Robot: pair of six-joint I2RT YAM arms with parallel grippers.
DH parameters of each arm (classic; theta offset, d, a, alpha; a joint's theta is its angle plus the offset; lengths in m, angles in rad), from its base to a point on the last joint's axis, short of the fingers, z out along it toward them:
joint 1: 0 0.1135 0.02 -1.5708
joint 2: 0 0 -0.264 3.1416
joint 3: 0.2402 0 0.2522 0
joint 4: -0.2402 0 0.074 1.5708
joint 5: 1.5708 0 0 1.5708
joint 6: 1.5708 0.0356 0 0
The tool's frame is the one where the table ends.
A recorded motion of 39 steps. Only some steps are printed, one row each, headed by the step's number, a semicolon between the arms.
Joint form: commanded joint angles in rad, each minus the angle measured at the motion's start. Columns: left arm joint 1, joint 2, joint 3, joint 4, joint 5, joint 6; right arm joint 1, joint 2, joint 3, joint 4, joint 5, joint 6.
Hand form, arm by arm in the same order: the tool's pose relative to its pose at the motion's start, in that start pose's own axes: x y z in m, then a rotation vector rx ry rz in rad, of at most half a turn. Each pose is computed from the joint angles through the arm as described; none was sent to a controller.
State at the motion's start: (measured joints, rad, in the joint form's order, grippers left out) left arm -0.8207 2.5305 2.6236 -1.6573 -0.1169 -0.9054; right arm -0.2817 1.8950 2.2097 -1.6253 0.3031 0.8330
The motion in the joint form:
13: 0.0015 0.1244 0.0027 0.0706 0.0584 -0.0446; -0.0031 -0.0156 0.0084 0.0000 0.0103 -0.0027
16: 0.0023 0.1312 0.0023 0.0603 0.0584 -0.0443; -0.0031 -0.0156 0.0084 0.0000 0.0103 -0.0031
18: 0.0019 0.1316 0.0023 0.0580 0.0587 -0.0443; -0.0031 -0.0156 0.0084 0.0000 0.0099 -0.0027
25: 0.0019 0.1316 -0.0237 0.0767 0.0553 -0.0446; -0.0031 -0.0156 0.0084 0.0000 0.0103 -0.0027
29: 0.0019 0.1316 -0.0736 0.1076 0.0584 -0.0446; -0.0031 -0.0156 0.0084 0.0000 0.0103 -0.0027
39: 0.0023 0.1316 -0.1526 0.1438 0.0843 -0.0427; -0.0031 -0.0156 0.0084 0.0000 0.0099 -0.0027
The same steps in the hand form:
13: -0.0056 -0.0202 0.0572 -0.0058 0.0774 -0.0416; -0.0010 -0.0046 -0.0074 -0.0087 -0.0230 0.0074
16: -0.0052 -0.0197 0.0605 -0.0198 0.0879 -0.0406; -0.0010 -0.0046 -0.0074 -0.0087 -0.0230 0.0070
18: -0.0049 -0.0196 0.0606 -0.0217 0.0897 -0.0399; -0.0010 -0.0046 -0.0074 -0.0090 -0.0227 0.0074
25: -0.0046 -0.0203 0.0670 -0.0296 0.0913 -0.0395; -0.0010 -0.0046 -0.0074 -0.0087 -0.0230 0.0074
29: -0.0033 -0.0211 0.0792 -0.0429 0.1052 -0.0379; -0.0010 -0.0046 -0.0074 -0.0087 -0.0230 0.0074
39: 0.0009 -0.0205 0.0983 -0.0615 0.1516 -0.0344; -0.0010 -0.0046 -0.0074 -0.0090 -0.0227 0.0074

